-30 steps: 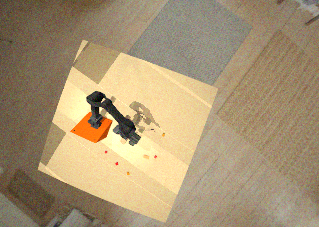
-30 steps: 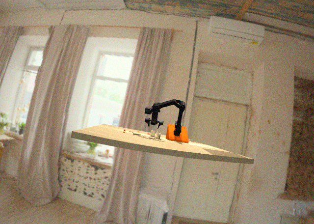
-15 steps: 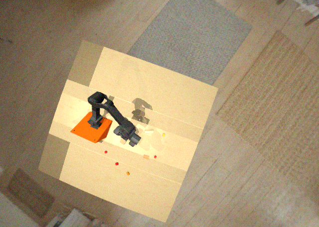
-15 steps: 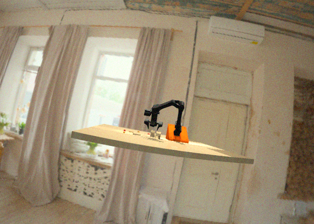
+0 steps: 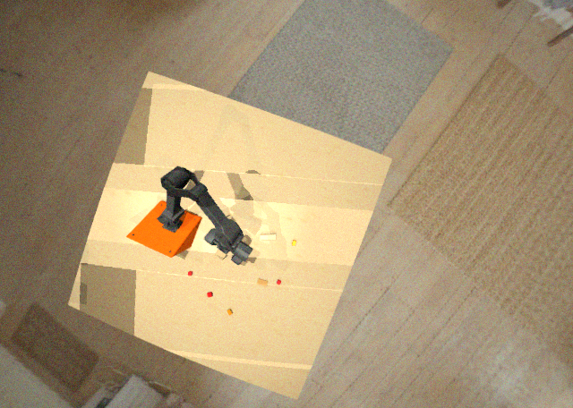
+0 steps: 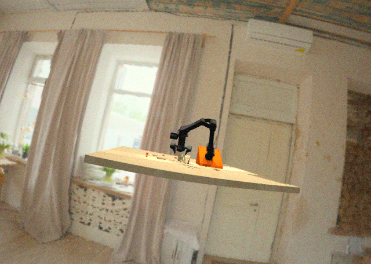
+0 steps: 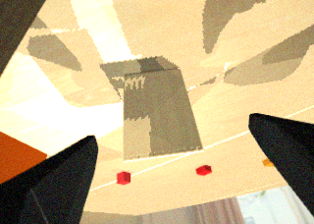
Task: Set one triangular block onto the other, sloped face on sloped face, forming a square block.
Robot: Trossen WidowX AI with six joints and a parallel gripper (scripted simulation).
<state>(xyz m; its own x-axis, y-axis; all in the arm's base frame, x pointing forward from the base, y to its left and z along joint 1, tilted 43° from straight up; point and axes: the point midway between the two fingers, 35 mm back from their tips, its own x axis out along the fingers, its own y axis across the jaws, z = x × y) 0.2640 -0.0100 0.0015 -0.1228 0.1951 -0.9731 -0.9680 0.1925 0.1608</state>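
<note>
The triangular block lies 10 mm behind my gripper tip, 20 mm to the right of it and 40 mm below it. Round my gripper tip: pale elongated block (160 mm ahead, 120 mm to the left, 50 mm below).
</note>
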